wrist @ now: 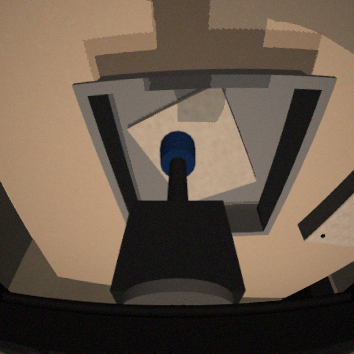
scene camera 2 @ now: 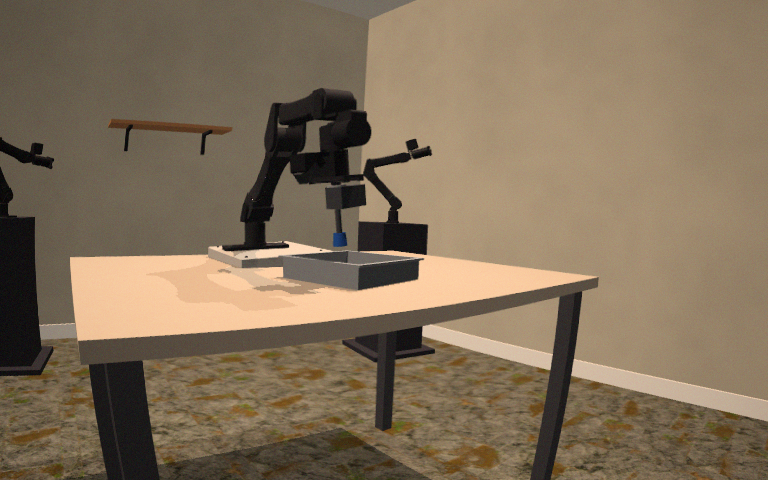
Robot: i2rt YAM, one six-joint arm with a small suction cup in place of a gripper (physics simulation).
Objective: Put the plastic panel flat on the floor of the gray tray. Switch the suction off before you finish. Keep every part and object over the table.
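Frame: origin at the arm's base, x ahead, y left, z up, level; metres.
Where they show: hand, its tool point: (wrist: 177,146) (scene camera 2: 340,245); arm's base, origin of its link: (scene camera 2: 255,248).
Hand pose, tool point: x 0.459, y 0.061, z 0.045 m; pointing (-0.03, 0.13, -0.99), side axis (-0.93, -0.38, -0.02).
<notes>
Each offset is from my tool point to the top centre of the thing. Level surfaces: height alone.
The plastic panel {0.050 m left, 0.048 m back, 0.070 m down} (wrist: 220,150) is a pale, square sheet. In the wrist view it lies inside the gray tray {0.056 m left, 0.053 m back, 0.029 m down} (scene camera 2: 320,272) (wrist: 327,86), turned at an angle to the walls, and looks flat on the tray's floor. Part of its near left edge is hidden behind the cup and its mount. In the scene view the tray's walls hide the panel. My suction cup (scene camera 2: 339,240) (wrist: 177,142), blue on a dark stem, points down above the tray, with its lip a little above the rim in the scene view. It holds nothing and is apart from the panel.
The arm stands on a white base plate (scene camera 2: 257,262) (wrist: 340,230) behind and left of the tray, on the tan table {0.079 m down} (scene camera 2: 481,283). Two other dark arms (scene camera 2: 385,181) (scene camera 2: 19,153) stand on black pedestals beyond the table. A wooden shelf (scene camera 2: 169,126) hangs on the wall.
</notes>
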